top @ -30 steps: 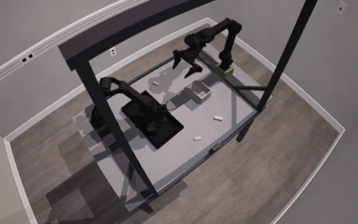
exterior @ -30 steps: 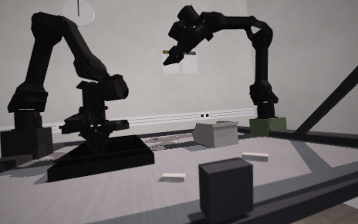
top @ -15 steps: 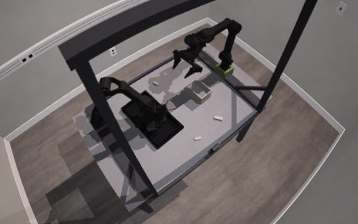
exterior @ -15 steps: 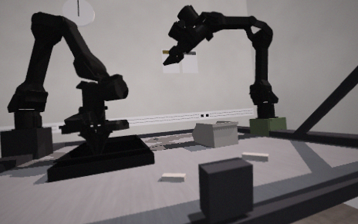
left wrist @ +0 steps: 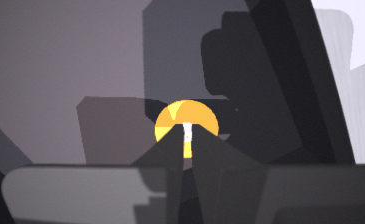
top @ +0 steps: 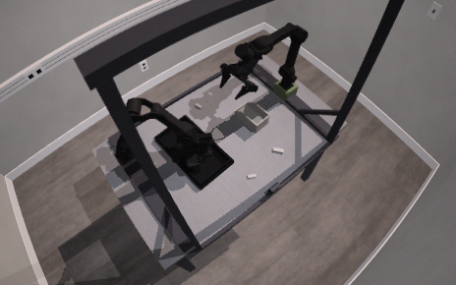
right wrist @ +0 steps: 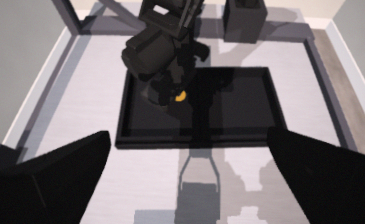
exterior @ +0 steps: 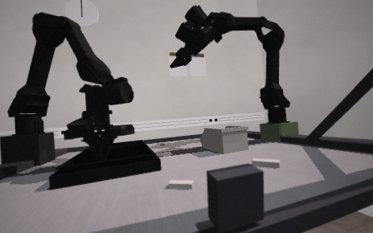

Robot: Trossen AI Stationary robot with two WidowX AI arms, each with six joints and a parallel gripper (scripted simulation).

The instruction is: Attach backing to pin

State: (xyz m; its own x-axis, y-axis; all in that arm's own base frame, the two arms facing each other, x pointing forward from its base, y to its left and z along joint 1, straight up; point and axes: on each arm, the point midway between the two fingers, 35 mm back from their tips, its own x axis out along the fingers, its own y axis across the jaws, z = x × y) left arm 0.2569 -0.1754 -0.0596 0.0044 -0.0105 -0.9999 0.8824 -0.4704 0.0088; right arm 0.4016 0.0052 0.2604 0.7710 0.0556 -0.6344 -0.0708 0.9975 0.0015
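Right now my left hand is 60 mm short of the black tray, 20 mm to the left of it and 20 mm above it. The rest, counted from my left hand: pin: 30 mm below; then light grey bin: 380 mm to the right, 70 mm ahead; then rubber backing: 30 mm below.
Right now the pin is 7 cm behind my right hand, 25 cm to the left of it and 32 cm below it. The rest, counted from my right hand: light grey bin: 1 cm ahead, 12 cm to the right, 29 cm below; rubber backing: 7 cm behind, 25 cm to the left, 32 cm below; black tray: 1 cm behind, 23 cm to the left, 31 cm below.
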